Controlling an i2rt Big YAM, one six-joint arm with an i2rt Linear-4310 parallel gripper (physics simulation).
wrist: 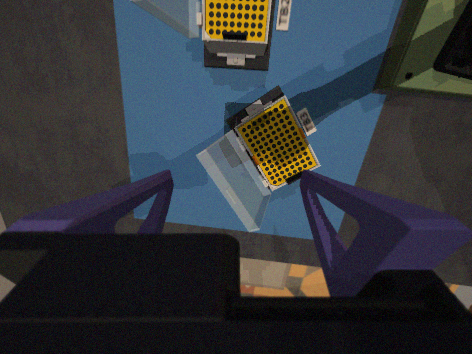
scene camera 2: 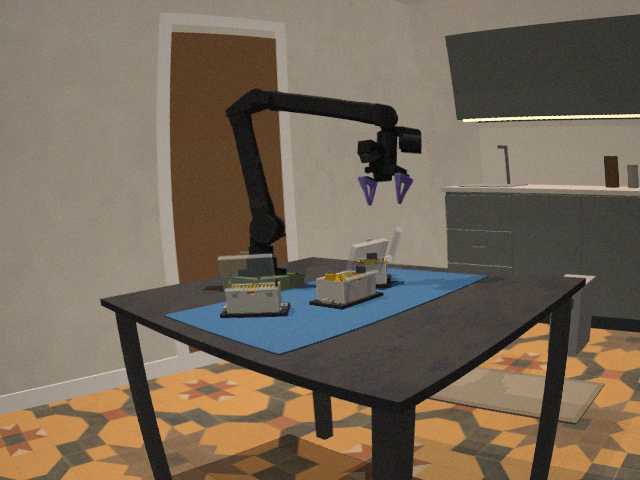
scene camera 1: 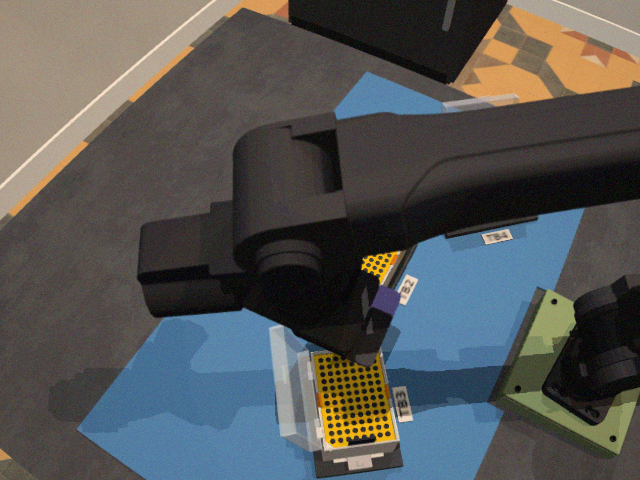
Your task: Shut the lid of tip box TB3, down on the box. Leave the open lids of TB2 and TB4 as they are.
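Seen in the pictures: gripper, fingertip midpoint: (wrist: 236, 177) (scene camera 2: 384, 204); arm's base at its link origin: (scene camera 1: 586, 372).
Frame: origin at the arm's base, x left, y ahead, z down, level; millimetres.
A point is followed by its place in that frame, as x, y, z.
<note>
Tip box TB3 (scene camera 1: 354, 400) @(214, 223, -24) (wrist: 277, 142) @(204, 229, -24) holds a yellow rack. Its clear lid (scene camera 1: 289, 382) @(267, 275, -113) (scene camera 2: 395, 243) @(217, 319, -81) (wrist: 237, 180) @(263, 278, -69) stands open on the side away from the arm's base. My gripper (scene camera 2: 384, 203) @(218, 283, -182) (wrist: 236, 177) @(218, 283, -182) is open and empty, high above the boxes; in scene camera 1 the arm hides most of it. The fingers touch no lid. TB2 (scene camera 1: 379, 266) @(44, 301, -24) (scene camera 2: 330, 290) (wrist: 235, 20) @(67, 325, -24) is partly hidden by the arm in scene camera 1; its open lid (wrist: 172, 15) @(90, 391, -58) partly shows in the wrist view. TB4 (scene camera 2: 253, 299) @(-206, 287, -6) has its clear lid (scene camera 1: 480, 103) @(-225, 312, -112) (scene camera 2: 245, 266) @(-235, 316, -89) up.
The boxes stand on a blue mat (scene camera 1: 439, 444) @(180, 112, 33) (scene camera 2: 289, 338) @(-257, 495, 33) (wrist: 155, 100) @(186, 448, 33) on a dark table (scene camera 1: 155, 129) @(14, 767, 37) (scene camera 2: 413, 351) @(-165, 739, 36). The arm's green base plate (scene camera 1: 537, 330) @(-12, 83, -4) (scene camera 2: 294, 280) @(51, 86, 14) (wrist: 417, 60) @(54, 66, 1) is on one side. Name cards lie beside the boxes.
</note>
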